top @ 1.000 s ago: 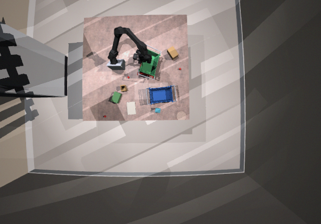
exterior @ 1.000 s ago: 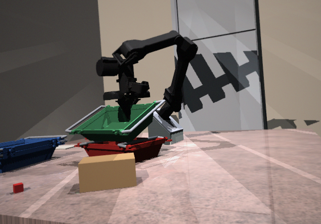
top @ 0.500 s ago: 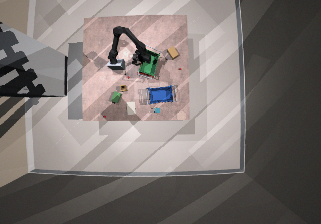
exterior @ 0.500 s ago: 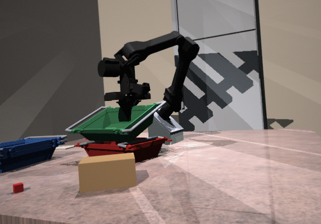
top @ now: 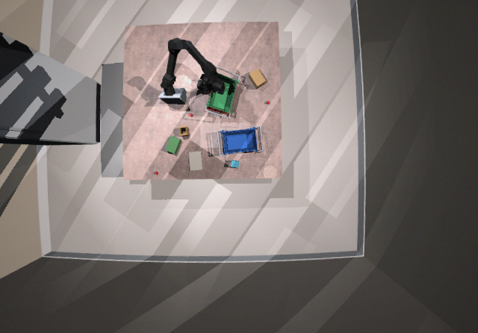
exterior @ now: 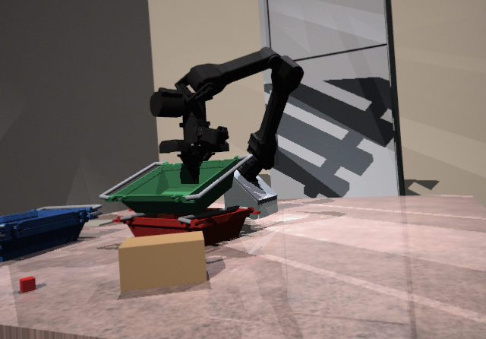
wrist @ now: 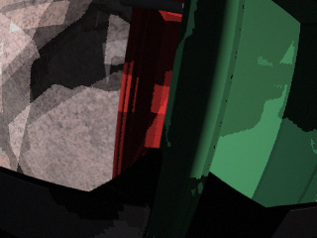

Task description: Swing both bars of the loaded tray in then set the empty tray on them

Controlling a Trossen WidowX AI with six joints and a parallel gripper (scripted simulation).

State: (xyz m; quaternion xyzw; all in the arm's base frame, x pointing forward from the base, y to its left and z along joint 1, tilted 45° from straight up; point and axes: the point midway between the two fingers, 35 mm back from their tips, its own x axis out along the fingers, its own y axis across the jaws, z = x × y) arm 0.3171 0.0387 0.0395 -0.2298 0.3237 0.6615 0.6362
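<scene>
Now: the green tray 8 cm ahead of my gripper tip and 1 cm to the right of it. From my gripper tip the other things lie so: white card: 9 cm behind, 53 cm to the right, 12 cm below; green block: 28 cm behind, 43 cm to the right, 11 cm below; small tan box: 21 cm behind, 31 cm to the right, 11 cm below.
</scene>
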